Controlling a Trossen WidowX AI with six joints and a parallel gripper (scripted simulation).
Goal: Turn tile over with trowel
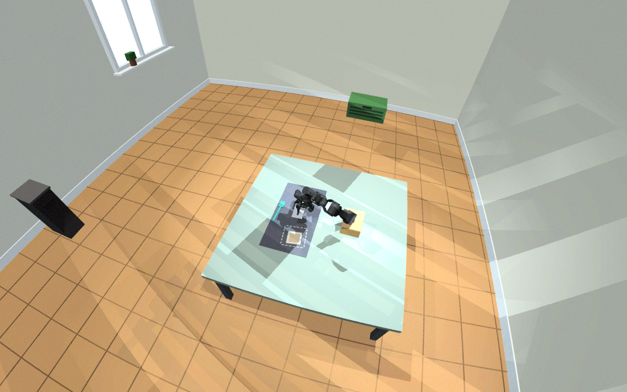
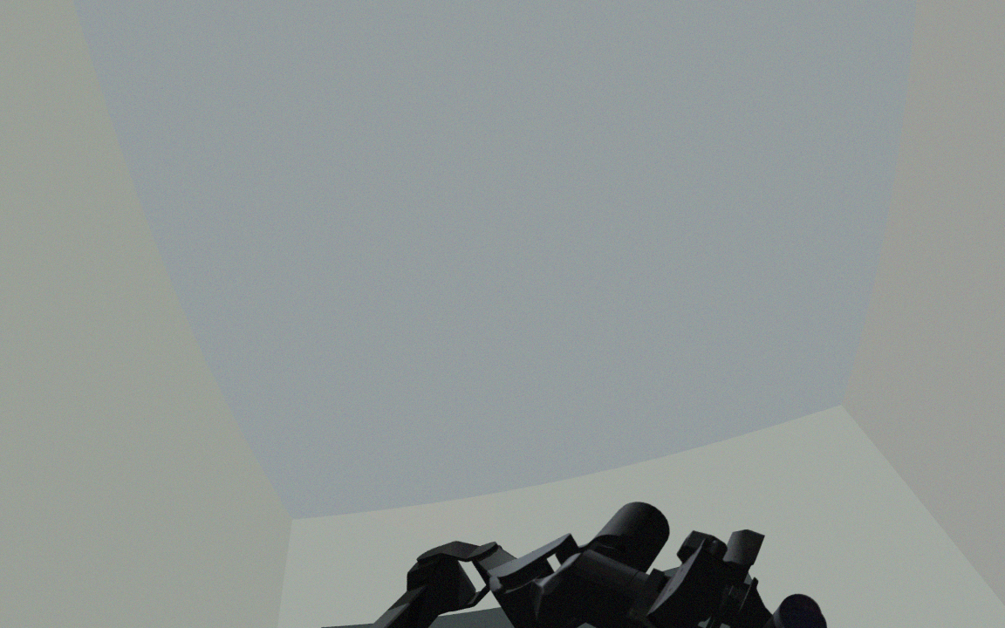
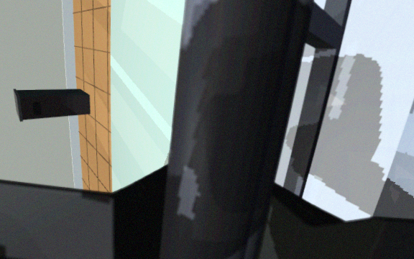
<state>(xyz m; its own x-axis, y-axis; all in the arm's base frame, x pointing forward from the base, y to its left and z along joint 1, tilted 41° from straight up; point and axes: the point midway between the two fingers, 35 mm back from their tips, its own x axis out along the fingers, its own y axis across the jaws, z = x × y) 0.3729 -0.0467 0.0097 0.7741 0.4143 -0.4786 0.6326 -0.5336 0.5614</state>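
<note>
Right now my gripper tip is 30 mm past the trowel and 10 mm above it. The rest, counted from my gripper tip: teal tool (140 mm ahead, 20 mm to the right, 120 mm below); dark grey mat (10 mm to the left, 140 mm below); white tile (40 mm behind, 210 mm to the left, 120 mm below).
</note>
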